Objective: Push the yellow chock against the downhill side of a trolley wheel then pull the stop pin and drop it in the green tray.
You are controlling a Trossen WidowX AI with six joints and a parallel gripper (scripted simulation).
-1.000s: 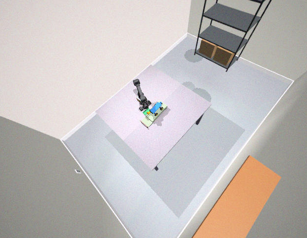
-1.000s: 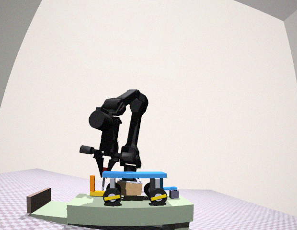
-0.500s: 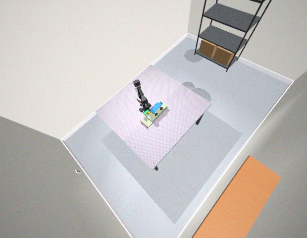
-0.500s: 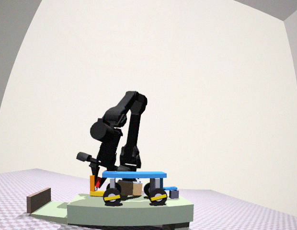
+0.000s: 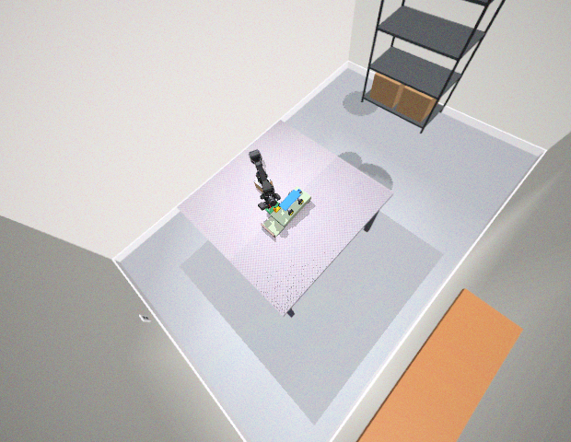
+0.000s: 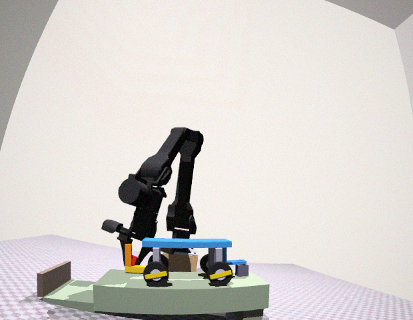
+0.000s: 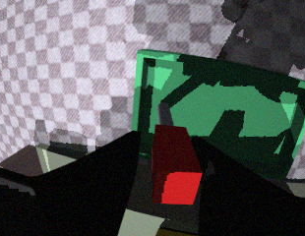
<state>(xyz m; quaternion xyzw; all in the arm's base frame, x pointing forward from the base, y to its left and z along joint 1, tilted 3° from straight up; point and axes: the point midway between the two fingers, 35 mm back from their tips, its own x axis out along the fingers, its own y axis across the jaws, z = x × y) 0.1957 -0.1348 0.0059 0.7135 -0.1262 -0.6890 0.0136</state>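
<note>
The green tray is 3 cm to the left of my gripper tip and 6 cm below it. From my gripper tip the other things lie so: yellow chock 7 cm ahead, 2 cm to the left, 3 cm above; then red-headed stop pin right at my gripper tip; then pale green ramp 13 cm ahead, 12 cm to the left, 1 cm below.
</note>
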